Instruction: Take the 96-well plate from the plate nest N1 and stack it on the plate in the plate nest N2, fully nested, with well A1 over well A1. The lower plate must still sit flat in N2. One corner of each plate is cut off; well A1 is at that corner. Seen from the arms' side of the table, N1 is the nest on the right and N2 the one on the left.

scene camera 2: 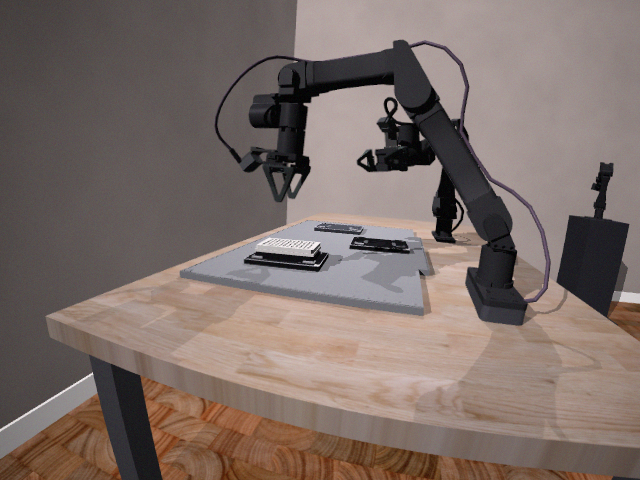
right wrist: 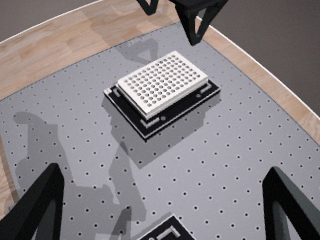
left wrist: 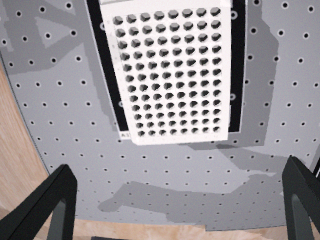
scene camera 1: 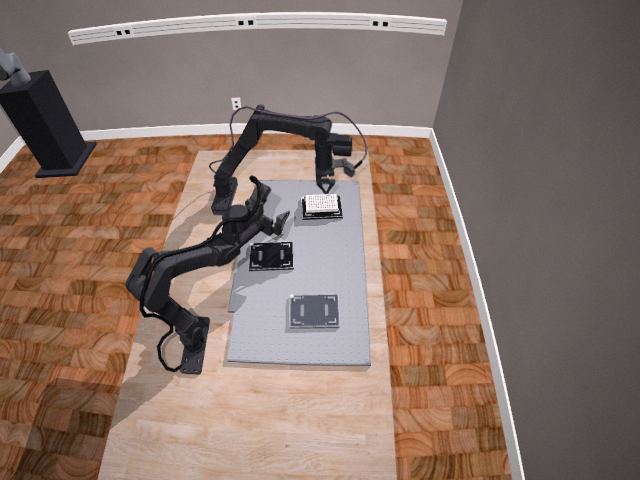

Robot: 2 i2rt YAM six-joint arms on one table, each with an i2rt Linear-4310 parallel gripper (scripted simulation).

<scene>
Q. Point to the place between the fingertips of my right gripper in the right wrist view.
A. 166, 175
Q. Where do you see a white 96-well plate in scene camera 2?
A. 271, 245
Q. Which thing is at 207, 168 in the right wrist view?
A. A grey perforated mat.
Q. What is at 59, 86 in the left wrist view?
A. A grey perforated mat.
</scene>
